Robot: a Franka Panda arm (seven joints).
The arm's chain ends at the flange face. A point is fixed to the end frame.
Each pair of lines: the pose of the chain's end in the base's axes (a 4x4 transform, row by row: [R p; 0 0 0 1], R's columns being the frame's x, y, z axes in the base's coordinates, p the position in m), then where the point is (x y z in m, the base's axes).
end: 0.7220, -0.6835, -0.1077, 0.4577; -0.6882, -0.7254, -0.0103, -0.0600; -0.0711, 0.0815, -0.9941, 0.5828; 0, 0, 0, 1
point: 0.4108 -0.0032 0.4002
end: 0.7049, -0.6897, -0.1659, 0.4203; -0.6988, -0.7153, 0.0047, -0.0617; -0.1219, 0.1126, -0.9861, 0.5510; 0, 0, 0, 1
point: 0.3637 -0.0017 0.3722
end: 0.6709, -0.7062, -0.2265, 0.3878; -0.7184, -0.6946, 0.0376, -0.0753; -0.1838, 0.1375, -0.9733, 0.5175; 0, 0, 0, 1
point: 0.3224 -0.0085 0.3442
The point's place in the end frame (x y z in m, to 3 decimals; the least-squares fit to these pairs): -0.060 -0.024 0.186
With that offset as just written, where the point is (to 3 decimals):
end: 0.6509, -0.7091, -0.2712, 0.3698; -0.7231, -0.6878, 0.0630, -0.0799; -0.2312, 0.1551, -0.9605, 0.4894; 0, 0, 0, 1
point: 0.297 -0.008 0.321
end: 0.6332, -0.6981, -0.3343, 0.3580; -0.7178, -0.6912, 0.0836, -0.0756; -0.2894, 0.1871, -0.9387, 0.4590; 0, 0, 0, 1
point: 0.275 0.000 0.297
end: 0.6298, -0.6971, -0.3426, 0.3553; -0.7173, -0.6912, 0.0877, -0.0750; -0.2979, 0.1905, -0.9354, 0.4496; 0, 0, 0, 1
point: 0.271 0.001 0.289
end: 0.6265, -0.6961, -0.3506, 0.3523; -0.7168, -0.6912, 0.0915, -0.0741; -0.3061, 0.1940, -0.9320, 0.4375; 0, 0, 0, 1
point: 0.266 0.003 0.278
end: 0.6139, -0.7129, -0.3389, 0.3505; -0.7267, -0.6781, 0.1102, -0.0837; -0.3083, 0.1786, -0.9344, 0.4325; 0, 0, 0, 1
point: 0.268 -0.003 0.273
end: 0.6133, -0.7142, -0.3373, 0.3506; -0.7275, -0.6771, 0.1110, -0.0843; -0.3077, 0.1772, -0.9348, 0.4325; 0, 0, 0, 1
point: 0.268 -0.004 0.273
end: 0.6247, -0.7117, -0.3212, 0.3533; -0.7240, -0.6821, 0.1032, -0.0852; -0.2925, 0.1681, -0.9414, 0.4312; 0, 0, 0, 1
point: 0.273 -0.006 0.270
